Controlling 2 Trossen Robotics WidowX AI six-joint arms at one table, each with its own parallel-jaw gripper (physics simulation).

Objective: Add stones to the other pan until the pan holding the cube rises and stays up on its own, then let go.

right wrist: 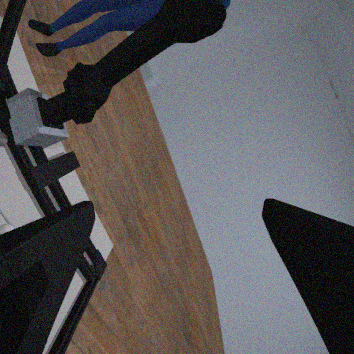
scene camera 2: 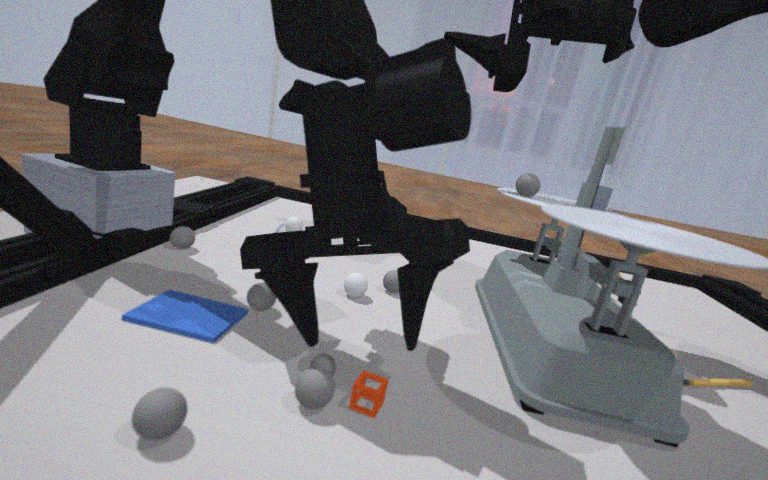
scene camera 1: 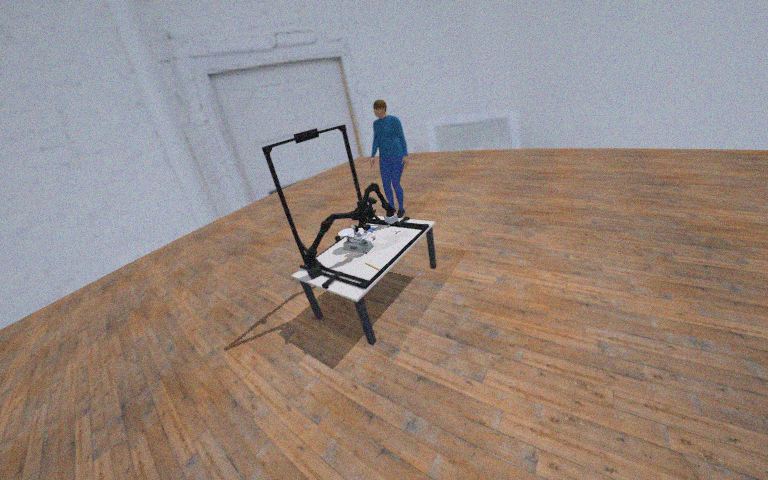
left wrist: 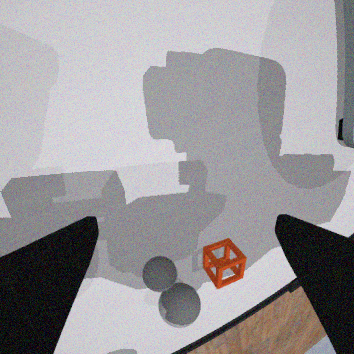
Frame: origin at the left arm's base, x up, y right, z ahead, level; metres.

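Where they show: left gripper, fingertip midpoint: (scene camera 2: 360, 347) (left wrist: 188, 224); right gripper, fingertip midpoint: (right wrist: 179, 208) (scene camera 2: 449, 0) (scene camera 1: 376, 205); left arm's base, origin of the base link: (right wrist: 49, 113) (scene camera 2: 105, 163) (scene camera 1: 390, 215); right arm's base, origin of the base link: (scene camera 1: 312, 266).
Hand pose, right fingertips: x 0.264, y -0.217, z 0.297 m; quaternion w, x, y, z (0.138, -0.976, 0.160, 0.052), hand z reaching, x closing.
Each offset is from my right fingertips to the centre of the thing.
My left gripper (scene camera 2: 361, 346) (left wrist: 188, 224) is open and empty, above the table over two touching grey stones, a larger one @(dx -0.338, dy +0.344, dz +0.063 m) (scene camera 2: 314, 390) (left wrist: 180, 306) and a smaller one @(dx -0.342, dy +0.312, dz +0.053 m) (scene camera 2: 324, 363) (left wrist: 160, 273). An orange open-frame cube @(dx -0.341, dy +0.321, dz +0.096 m) (scene camera 2: 368, 391) (left wrist: 231, 262) lies on the table beside them. The grey-green balance @(dx -0.235, dy +0.106, dz +0.222 m) (scene camera 2: 600, 367) (scene camera 1: 357, 245) stands at the right in scene camera 2. Its far pan @(dx -0.208, dy +0.015, dz +0.194 m) (scene camera 2: 552, 198) bears a grey stone @(dx -0.194, dy +0.036, dz +0.153 m) (scene camera 2: 527, 185); no cube shows on that pan or on the tilted near pan @(dx -0.196, dy +0.197, dz +0.250 m) (scene camera 2: 651, 232). My right gripper (right wrist: 179, 208) is open and empty, away from the stones.
A blue tile @(dx -0.349, dy +0.303, dz -0.087 m) (scene camera 2: 184, 316) lies left, near grey stones @(dx -0.338, dy +0.416, dz +0.002 m) (scene camera 2: 159, 413) @(dx -0.338, dy +0.250, dz -0.051 m) (scene camera 2: 261, 296) @(dx -0.338, dy +0.180, dz -0.218 m) (scene camera 2: 182, 237). A white ball @(dx -0.338, dy +0.149, dz +0.005 m) (scene camera 2: 355, 285) and another grey stone @(dx -0.338, dy +0.102, dz +0.035 m) (scene camera 2: 391, 281) lie behind the left fingers. A yellow stick @(dx -0.348, dy +0.062, dz +0.384 m) (scene camera 2: 719, 383) lies beyond the balance. A person (scene camera 1: 389, 135) stands behind the table.
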